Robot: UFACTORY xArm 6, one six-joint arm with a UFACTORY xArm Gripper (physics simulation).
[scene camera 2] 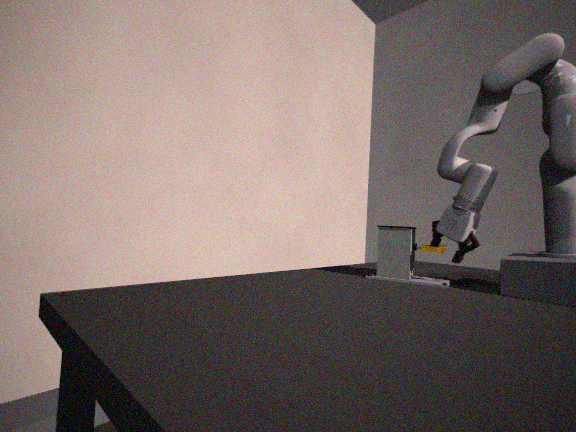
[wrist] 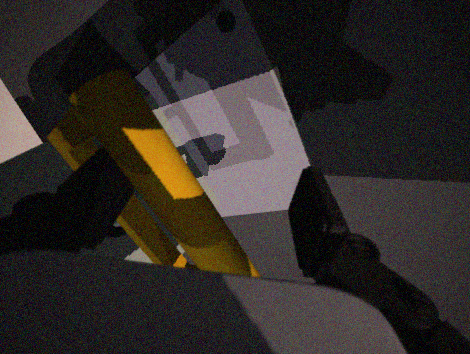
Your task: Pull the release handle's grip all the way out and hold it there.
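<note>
The release handle's yellow grip [scene camera 2: 433, 248] [wrist: 172, 165] sticks out from the side of a pale grey-green upright housing [scene camera 2: 395, 252], with a small gap between them. In the wrist view it is a loop with a thick front bar, running diagonally. My gripper [scene camera 2: 445, 253] [wrist: 214, 177] is open around the grip's front bar and not closed on it. In the wrist view the left finger overlaps the loop's rear part, at its opening, and the right finger stands apart to the right of the bar. The grip's lower end is hidden by the gripper body.
The housing stands on a light base plate [scene camera 2: 436, 282] [wrist: 260, 192] that extends below the grip. The dark table [scene camera 2: 300, 345] reaches toward the camera. The robot's grey pedestal block [scene camera 2: 537, 280] is at the right. A pale wall is at the left.
</note>
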